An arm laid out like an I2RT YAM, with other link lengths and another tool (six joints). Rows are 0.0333 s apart.
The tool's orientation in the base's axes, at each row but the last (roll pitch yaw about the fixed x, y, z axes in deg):
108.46 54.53 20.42
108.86 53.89 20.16
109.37 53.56 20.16
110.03 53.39 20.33
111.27 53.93 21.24
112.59 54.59 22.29
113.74 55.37 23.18
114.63 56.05 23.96
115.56 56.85 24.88
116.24 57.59 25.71
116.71 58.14 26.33
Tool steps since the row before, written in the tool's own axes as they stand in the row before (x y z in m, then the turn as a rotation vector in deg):
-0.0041 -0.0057 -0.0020 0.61 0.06 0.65
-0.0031 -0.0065 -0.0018 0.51 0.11 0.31
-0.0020 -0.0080 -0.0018 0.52 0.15 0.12
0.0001 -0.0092 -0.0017 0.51 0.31 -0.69
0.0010 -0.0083 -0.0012 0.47 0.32 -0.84
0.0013 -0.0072 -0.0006 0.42 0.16 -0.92
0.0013 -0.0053 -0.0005 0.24 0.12 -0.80
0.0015 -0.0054 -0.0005 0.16 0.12 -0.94
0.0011 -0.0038 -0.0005 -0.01 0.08 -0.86
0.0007 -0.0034 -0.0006 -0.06 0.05 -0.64
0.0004 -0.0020 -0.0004 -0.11 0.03 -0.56
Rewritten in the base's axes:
-0.0072 0.0013 0.0006 0.44 -0.51 -0.58
-0.0072 0.0014 -0.0008 0.40 -0.20 -0.41
-0.0079 0.0017 -0.0025 0.42 -0.02 -0.36
-0.0077 0.0022 -0.0049 0.49 0.76 -0.09
-0.0064 0.0019 -0.0051 0.47 0.90 -0.02
-0.0054 0.0014 -0.0048 0.30 0.98 -0.05
-0.0039 0.0012 -0.0037 0.18 0.82 0.05
-0.0039 0.0012 -0.0039 0.13 0.94 0.15
-0.0028 0.0010 -0.0027 0.02 0.83 0.25
-0.0027 0.0010 -0.0021 -0.02 0.60 0.23
-0.0016 0.0006 -0.0012 -0.06 0.52 0.24

